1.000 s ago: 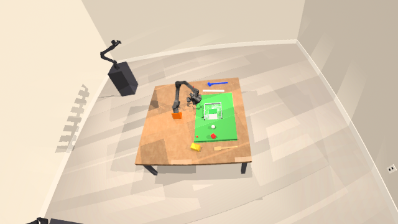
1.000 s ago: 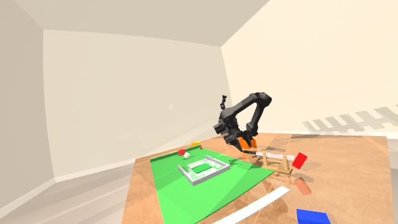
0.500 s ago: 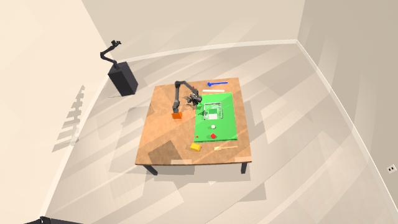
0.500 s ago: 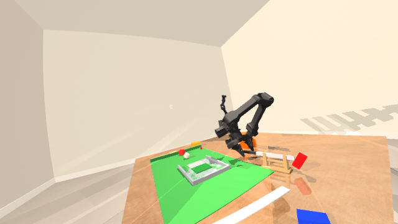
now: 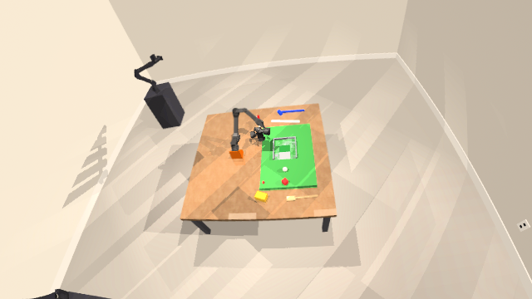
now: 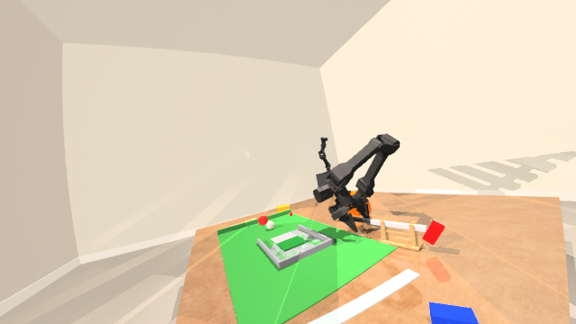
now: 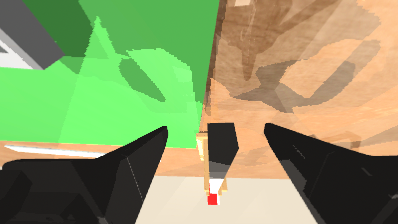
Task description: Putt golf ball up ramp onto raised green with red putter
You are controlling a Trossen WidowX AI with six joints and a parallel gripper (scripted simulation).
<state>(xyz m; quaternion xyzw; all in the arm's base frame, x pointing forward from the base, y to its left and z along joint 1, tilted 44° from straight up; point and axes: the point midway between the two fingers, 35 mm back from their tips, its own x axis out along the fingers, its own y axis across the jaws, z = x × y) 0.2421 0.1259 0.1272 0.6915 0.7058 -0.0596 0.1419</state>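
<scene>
Right now my gripper tip is 530 mm to the left of the small red piece, 20 mm above it and 10 mm short of it. Also, from my gripper tip: red putter 110 mm to the left, 20 mm behind, 20 mm above; white bar 250 mm ahead, 190 mm to the left, 30 mm below; wooden rack 130 mm to the left, 10 mm behind.
</scene>
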